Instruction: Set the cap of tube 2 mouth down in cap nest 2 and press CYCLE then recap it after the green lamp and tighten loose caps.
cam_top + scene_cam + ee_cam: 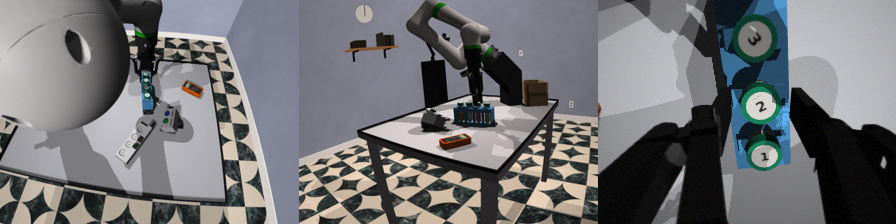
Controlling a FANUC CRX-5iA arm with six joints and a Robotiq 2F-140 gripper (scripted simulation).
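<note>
Now: the cap 30 mm below my hand. Round my hand: green ready key: 240 mm to the right, 90 mm ahead, 80 mm below; blue cycle key: 190 mm to the right, 100 mm ahead, 80 mm below; key housing: 220 mm to the right, 110 mm ahead, 90 mm below.
</note>
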